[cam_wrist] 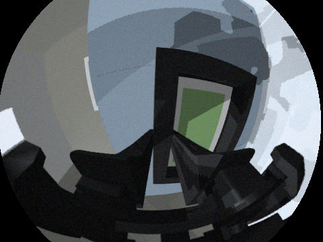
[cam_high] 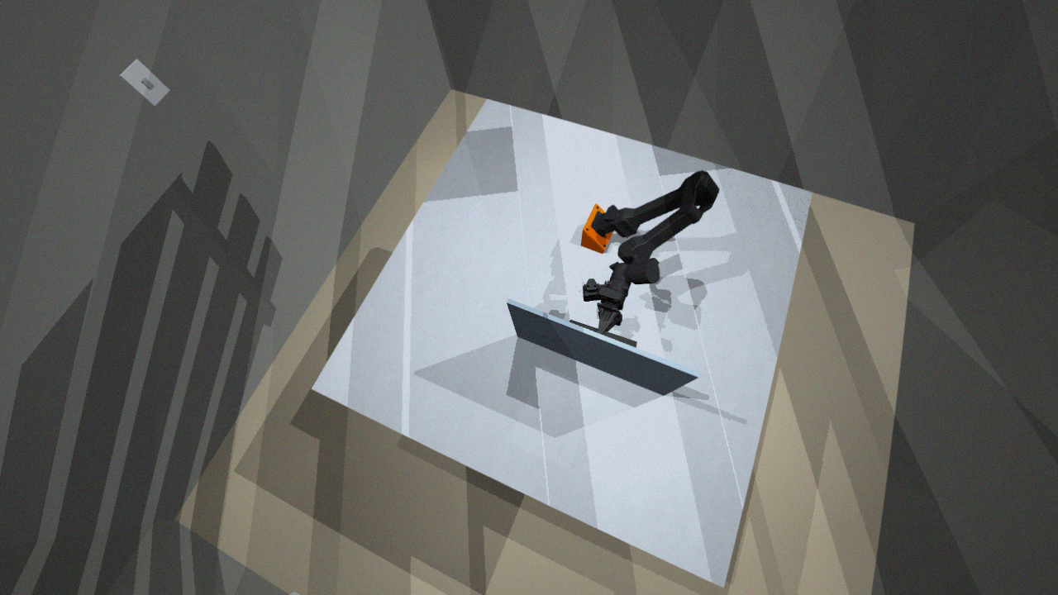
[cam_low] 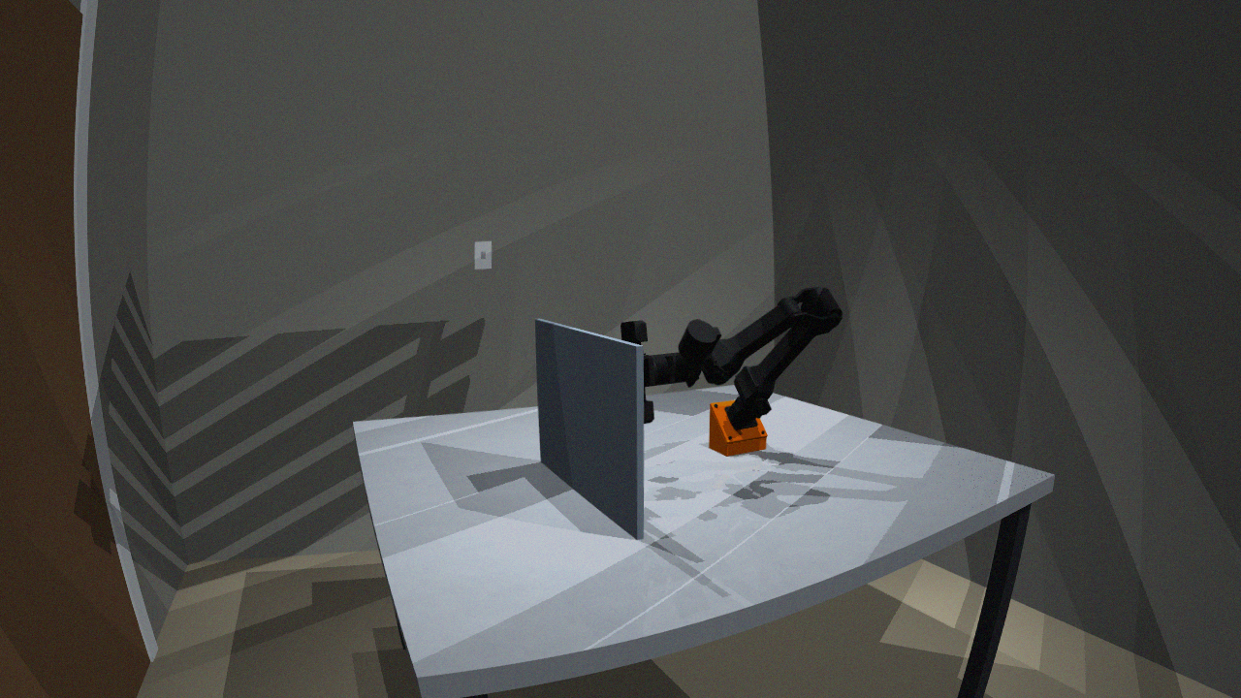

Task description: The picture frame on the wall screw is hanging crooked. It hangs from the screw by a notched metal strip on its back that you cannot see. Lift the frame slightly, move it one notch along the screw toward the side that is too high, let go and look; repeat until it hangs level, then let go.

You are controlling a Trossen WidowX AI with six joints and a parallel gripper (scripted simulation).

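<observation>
My gripper tip is now 5 cm above the picture frame and 1 cm to the right of it. Also, from my gripper tip: grey wall panel 7 cm below, 2 cm ahead.
</observation>
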